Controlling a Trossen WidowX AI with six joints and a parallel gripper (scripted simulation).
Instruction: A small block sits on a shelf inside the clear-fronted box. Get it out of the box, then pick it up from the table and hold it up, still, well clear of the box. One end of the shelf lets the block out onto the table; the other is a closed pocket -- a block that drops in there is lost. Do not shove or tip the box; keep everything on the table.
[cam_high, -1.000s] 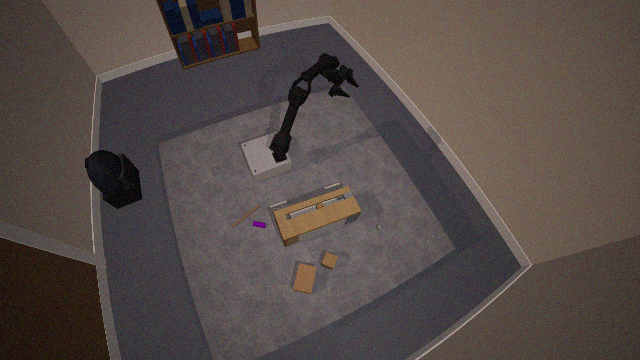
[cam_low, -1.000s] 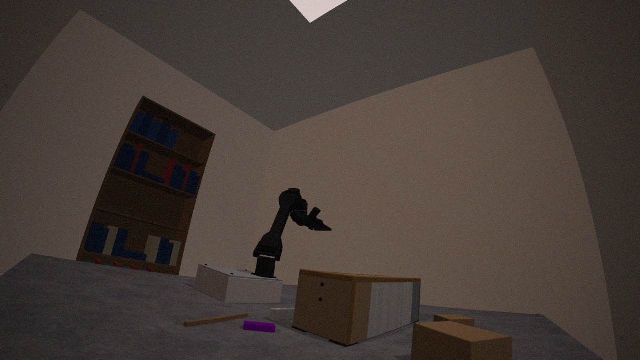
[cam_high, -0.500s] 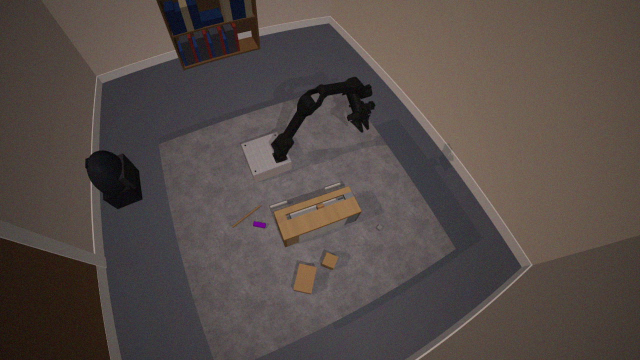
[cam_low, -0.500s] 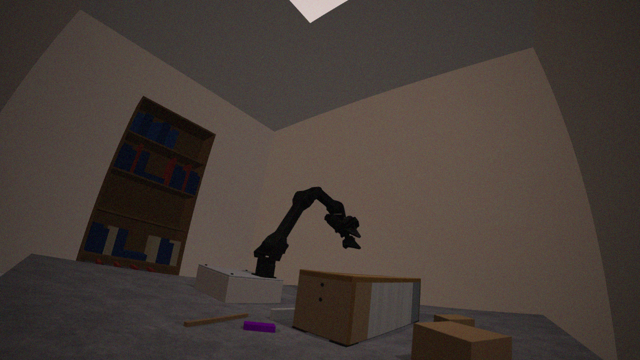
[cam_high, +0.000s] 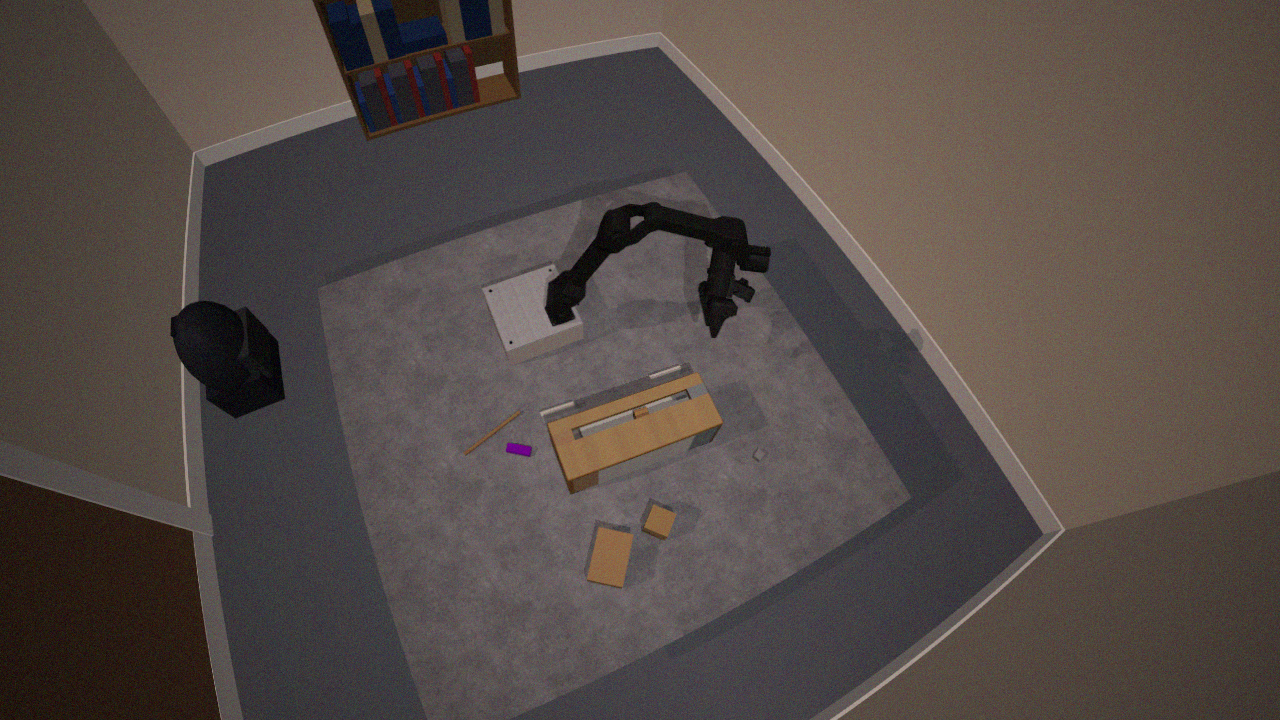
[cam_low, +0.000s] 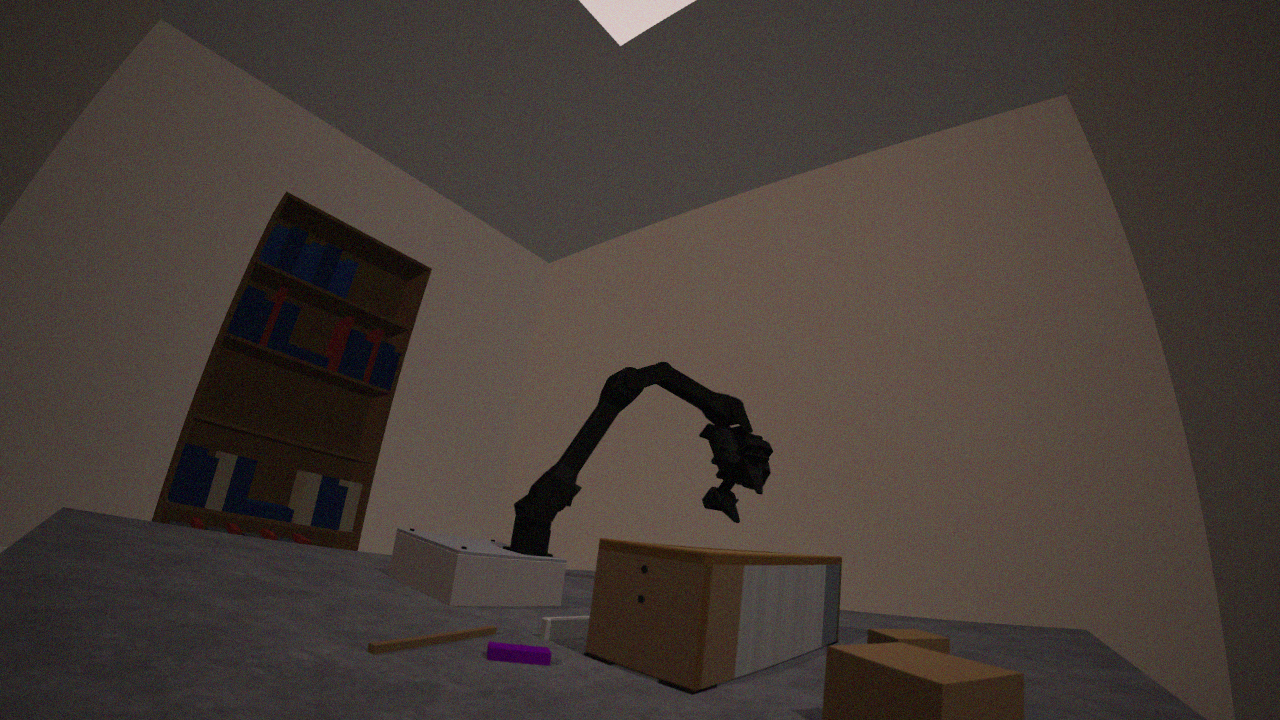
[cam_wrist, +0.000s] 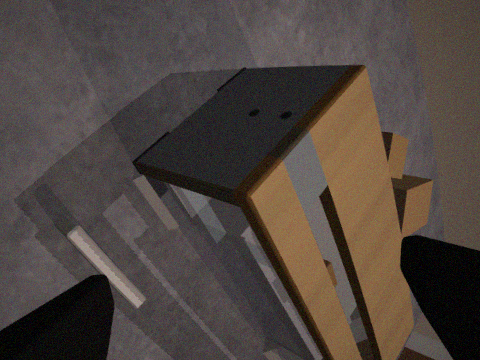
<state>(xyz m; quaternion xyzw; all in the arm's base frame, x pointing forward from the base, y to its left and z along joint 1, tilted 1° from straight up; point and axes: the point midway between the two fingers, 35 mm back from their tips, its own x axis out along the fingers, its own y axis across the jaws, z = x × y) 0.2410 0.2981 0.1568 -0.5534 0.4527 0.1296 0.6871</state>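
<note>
The tan block is 210 mm to the right of my gripper tip, 120 mm below it and 90 mm ahead of it. From my gripper tip the other things lie so: wooden box 240 mm to the right, 140 mm below, 80 mm ahead; thin wooden stick 560 mm to the right, 200 mm below, 40 mm behind.
</note>
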